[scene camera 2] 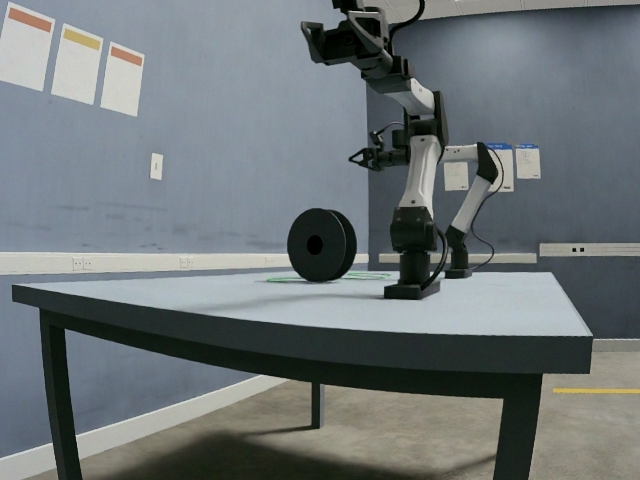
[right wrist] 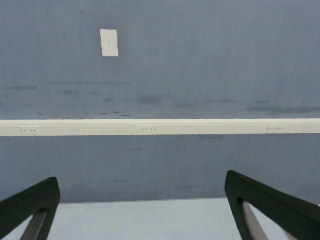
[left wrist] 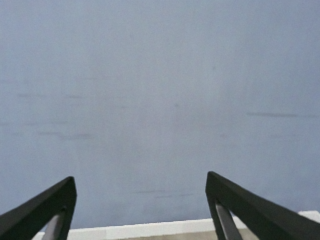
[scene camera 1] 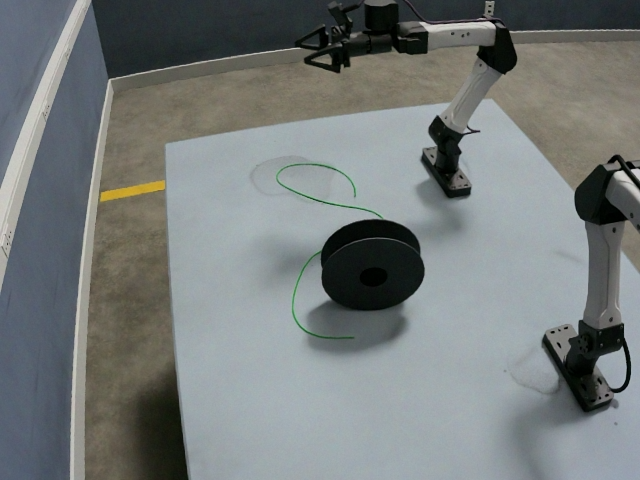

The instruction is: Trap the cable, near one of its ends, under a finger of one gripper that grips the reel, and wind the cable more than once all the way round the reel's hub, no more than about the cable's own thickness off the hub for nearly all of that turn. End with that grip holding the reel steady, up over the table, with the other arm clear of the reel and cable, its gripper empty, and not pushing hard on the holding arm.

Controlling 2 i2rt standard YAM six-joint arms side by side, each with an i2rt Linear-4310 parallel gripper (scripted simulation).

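I can see my left gripper, and the left wrist view shows it too. My right gripper is visible to me as well, and I find it both in scene camera 2 and in the right wrist view. Then there is a black reel, which I also see.
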